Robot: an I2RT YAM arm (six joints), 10 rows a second.
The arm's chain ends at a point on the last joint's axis. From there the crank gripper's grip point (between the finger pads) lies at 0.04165 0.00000 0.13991 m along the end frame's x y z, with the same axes.
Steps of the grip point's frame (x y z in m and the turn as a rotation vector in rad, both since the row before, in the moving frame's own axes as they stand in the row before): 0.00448, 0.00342, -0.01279, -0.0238, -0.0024, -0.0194; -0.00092, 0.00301, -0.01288, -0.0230, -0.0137, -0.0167; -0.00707, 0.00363, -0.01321, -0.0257, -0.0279, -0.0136; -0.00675, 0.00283, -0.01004, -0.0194, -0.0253, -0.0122; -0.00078, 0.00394, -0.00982, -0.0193, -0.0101, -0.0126; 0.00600, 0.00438, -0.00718, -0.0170, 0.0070, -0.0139; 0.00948, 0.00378, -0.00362, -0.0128, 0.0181, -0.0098; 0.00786, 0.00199, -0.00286, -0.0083, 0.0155, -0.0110; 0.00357, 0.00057, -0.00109, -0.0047, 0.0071, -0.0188; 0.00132, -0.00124, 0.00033, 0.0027, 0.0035, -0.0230; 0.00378, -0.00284, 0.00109, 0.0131, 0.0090, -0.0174
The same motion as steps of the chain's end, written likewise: 0.00479, 0.00089, -0.01286, -0.0238, -0.0024, -0.0194; 0.00098, 0.00047, -0.01341, -0.0230, -0.0137, -0.0167; -0.00317, 0.00056, -0.01428, -0.0257, -0.0279, -0.0136; -0.00321, 0.00059, -0.01103, -0.0194, -0.0253, -0.0122; 0.00062, 0.00175, -0.01021, -0.0193, -0.0101, -0.0126; 0.00501, 0.00259, -0.00687, -0.0170, 0.0070, -0.0139; 0.00695, 0.00241, -0.00283, -0.0128, 0.0181, -0.0098; 0.00569, 0.00130, -0.00219, -0.0083, 0.0155, -0.0110; 0.00258, 0.00071, -0.00079, -0.0047, 0.0071, -0.0188; 0.00085, 0.00010, 0.00048, 0.0027, 0.0035, -0.0230; 0.00254, -0.00027, 0.00149, 0.0131, 0.0090, -0.0174
